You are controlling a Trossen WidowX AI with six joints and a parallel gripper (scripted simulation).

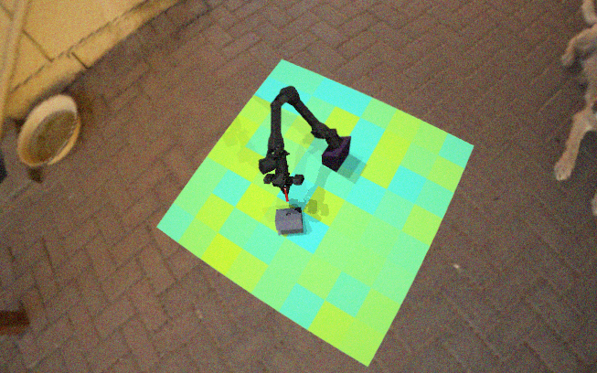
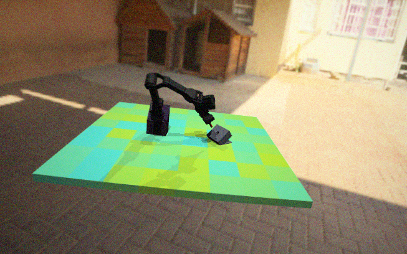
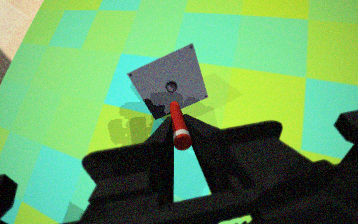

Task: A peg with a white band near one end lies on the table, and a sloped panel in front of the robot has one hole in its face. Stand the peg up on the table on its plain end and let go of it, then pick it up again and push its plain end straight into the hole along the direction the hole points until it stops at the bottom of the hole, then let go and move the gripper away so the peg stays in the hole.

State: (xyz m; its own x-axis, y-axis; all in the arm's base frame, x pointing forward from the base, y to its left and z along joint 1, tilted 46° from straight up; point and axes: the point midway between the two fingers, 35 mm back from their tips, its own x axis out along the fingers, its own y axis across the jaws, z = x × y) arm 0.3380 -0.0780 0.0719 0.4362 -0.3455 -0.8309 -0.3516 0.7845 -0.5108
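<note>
The grey sloped panel lies 100 mm below my gripper tip, 80 mm ahead of it and 50 mm to the left of it. Round my gripper tip: red peg 10 mm to the right, 10 mm behind, 10 mm above.
</note>
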